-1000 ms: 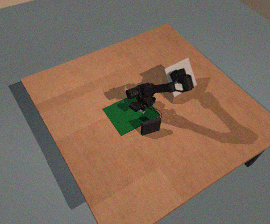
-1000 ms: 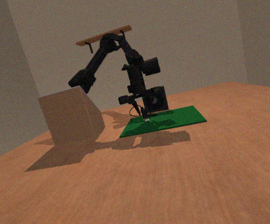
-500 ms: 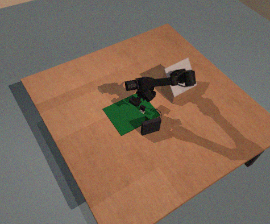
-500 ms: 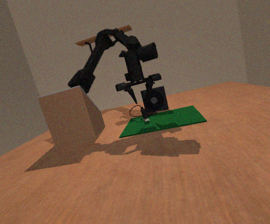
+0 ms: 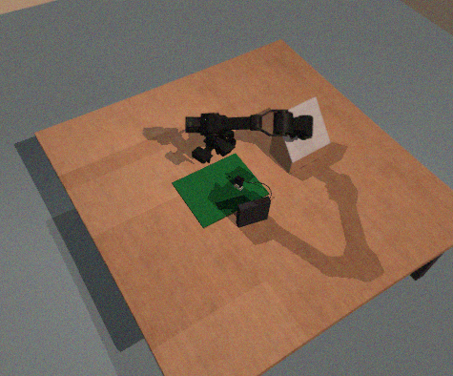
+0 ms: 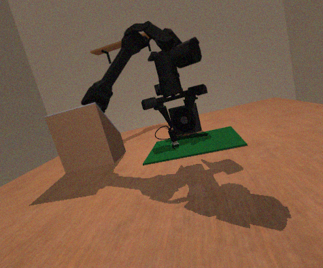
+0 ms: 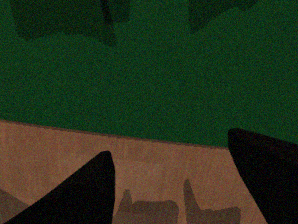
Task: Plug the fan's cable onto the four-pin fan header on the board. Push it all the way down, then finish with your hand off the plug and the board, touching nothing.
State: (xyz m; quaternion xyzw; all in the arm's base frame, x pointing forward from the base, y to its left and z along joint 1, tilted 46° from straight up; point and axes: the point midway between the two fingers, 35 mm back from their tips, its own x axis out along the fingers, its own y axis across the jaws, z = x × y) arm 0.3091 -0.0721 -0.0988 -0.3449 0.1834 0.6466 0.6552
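The black plug lies 40 mm behind my gripper tip, 120 mm to the left of it and 50 mm below it. Round my gripper tip: green board: 30 mm ahead, 80 mm to the left, 100 mm below; then dark square fan: 20 mm ahead, 260 mm to the left, 30 mm below.
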